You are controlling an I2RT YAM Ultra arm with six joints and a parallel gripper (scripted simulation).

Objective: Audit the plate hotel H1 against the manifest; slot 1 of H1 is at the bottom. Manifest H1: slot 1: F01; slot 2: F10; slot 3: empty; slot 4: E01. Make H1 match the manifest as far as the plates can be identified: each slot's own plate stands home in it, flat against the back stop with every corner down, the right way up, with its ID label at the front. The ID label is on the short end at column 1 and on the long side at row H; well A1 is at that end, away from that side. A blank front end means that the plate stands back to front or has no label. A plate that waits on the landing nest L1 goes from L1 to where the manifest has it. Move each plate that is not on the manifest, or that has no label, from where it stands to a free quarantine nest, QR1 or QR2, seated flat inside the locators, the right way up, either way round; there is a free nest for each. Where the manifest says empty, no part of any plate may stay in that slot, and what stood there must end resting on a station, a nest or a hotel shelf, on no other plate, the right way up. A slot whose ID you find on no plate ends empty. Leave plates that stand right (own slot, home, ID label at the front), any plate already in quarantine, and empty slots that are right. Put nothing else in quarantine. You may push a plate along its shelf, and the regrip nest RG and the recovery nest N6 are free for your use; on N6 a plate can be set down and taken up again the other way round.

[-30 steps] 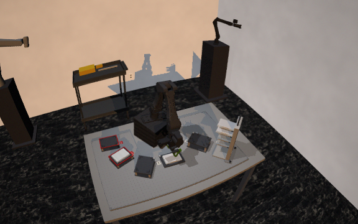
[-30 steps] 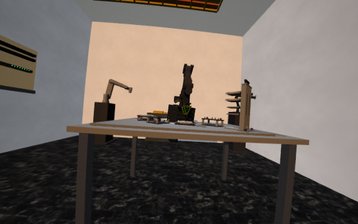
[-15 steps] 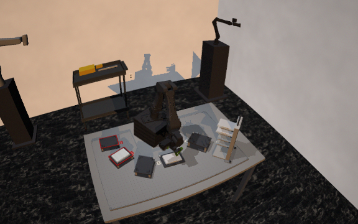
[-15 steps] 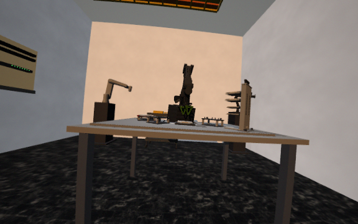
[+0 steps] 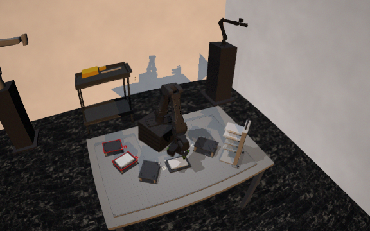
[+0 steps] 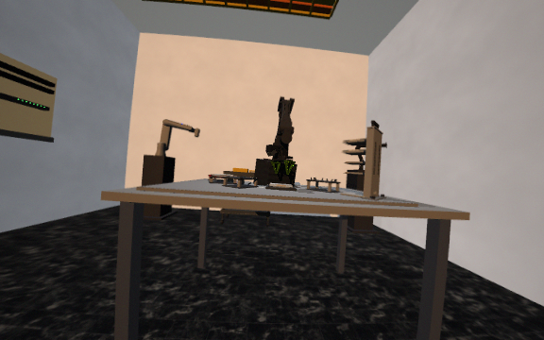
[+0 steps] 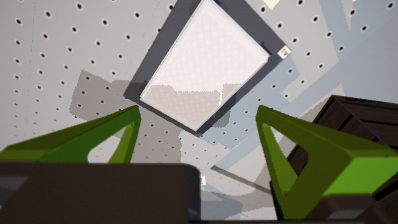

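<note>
My gripper is now 70 mm above the white plate. The rest, counted from my hand: N6 tag 110 mm to the right, 90 mm below, 10 mm behind; dark regrip nest 260 mm to the left, 50 mm behind, 30 mm below; RG tag 200 mm to the left, 130 mm behind, 90 mm below.
</note>
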